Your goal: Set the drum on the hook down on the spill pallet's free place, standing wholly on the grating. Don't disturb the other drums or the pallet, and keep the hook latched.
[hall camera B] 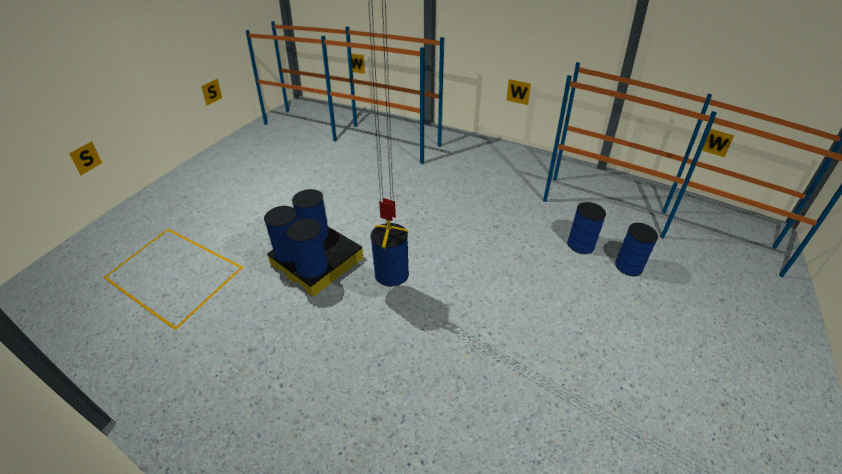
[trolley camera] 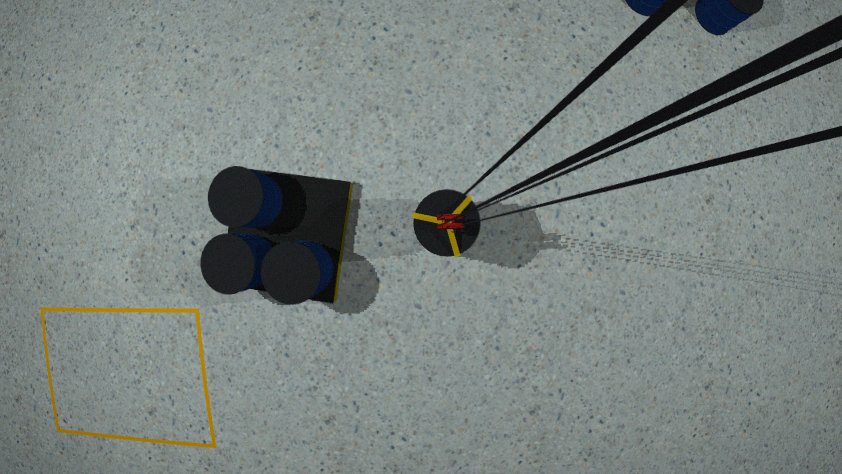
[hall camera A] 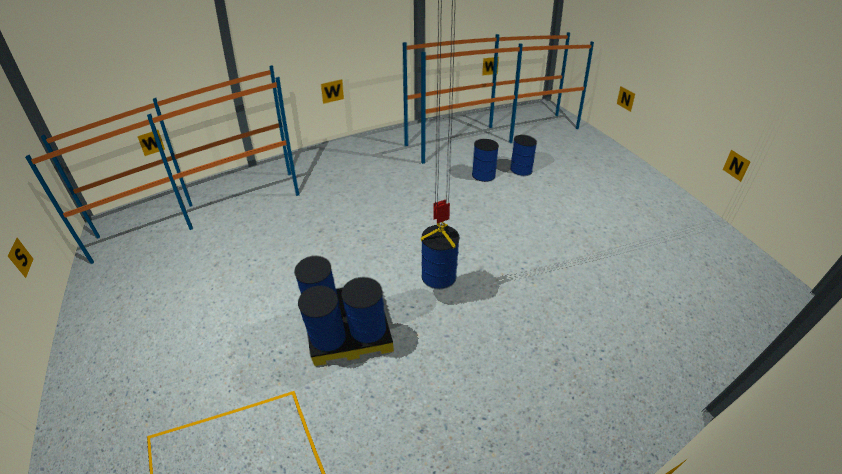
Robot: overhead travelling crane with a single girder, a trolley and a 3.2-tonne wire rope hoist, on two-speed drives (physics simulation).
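The blue drum (hall camera A: 439, 264) (hall camera B: 390, 262) (trolley camera: 430, 235) hangs upright above the floor, apart from the spill pallet (hall camera A: 353, 354) (hall camera B: 337, 271) (trolley camera: 344, 241) and to its right in all three views. My gripper (hall camera A: 440, 229) (hall camera B: 388, 226) (trolley camera: 447, 221), a yellow three-armed grab under the red hook block (hall camera A: 441, 210) (hall camera B: 387, 209), is shut on this drum's top. Three drums stand on the pallet: a front-left drum (hall camera A: 321, 323) (hall camera B: 281, 235) (trolley camera: 228, 263), a front-right drum (hall camera A: 364, 312) (hall camera B: 307, 253) (trolley camera: 291, 272) and a back-left drum (hall camera A: 314, 270) (hall camera B: 309, 203) (trolley camera: 235, 197). The back-right place shows bare grating. The hook latch is too small to tell.
Two more blue drums (hall camera A: 484, 161) (hall camera A: 523, 156) (hall camera B: 585, 229) (hall camera B: 636, 250) stand on the floor at the right, near a rack (hall camera A: 423, 117) (hall camera B: 688, 176). Another rack (hall camera A: 170, 170) (hall camera B: 328, 94) stands along the wall at the left. A yellow floor outline (hall camera A: 220, 414) (hall camera B: 206, 249) (trolley camera: 119, 309) lies beyond the pallet.
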